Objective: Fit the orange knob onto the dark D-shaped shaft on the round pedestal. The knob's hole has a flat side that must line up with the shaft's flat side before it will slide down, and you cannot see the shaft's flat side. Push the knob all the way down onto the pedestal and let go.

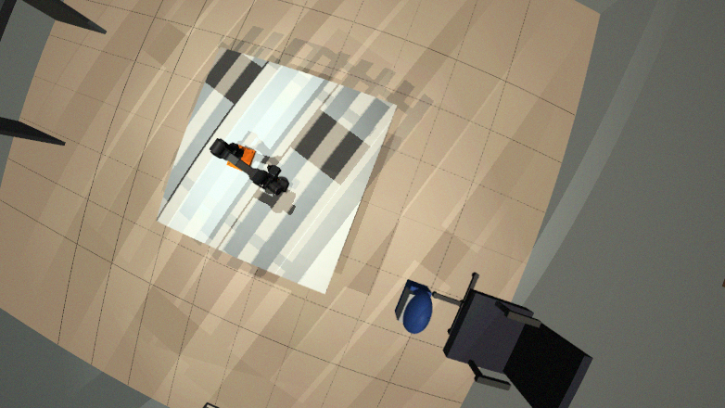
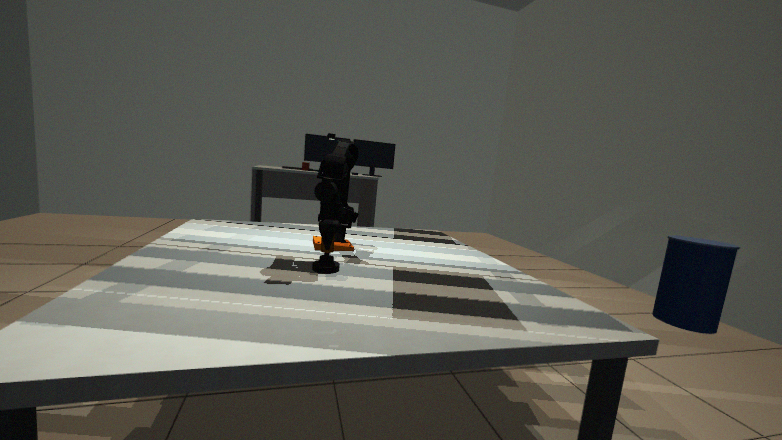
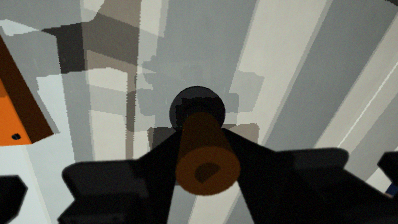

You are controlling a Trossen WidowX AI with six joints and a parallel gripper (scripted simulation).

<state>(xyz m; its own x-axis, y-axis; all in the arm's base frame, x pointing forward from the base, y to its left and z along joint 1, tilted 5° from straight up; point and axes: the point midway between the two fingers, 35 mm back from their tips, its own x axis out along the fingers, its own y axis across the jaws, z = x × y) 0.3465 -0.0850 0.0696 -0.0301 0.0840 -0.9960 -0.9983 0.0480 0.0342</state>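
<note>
Right now my gripper tip is 2 cm below the orange knob. From my gripper tip the other things lie so: round dark pedestal: 4 cm below.
</note>
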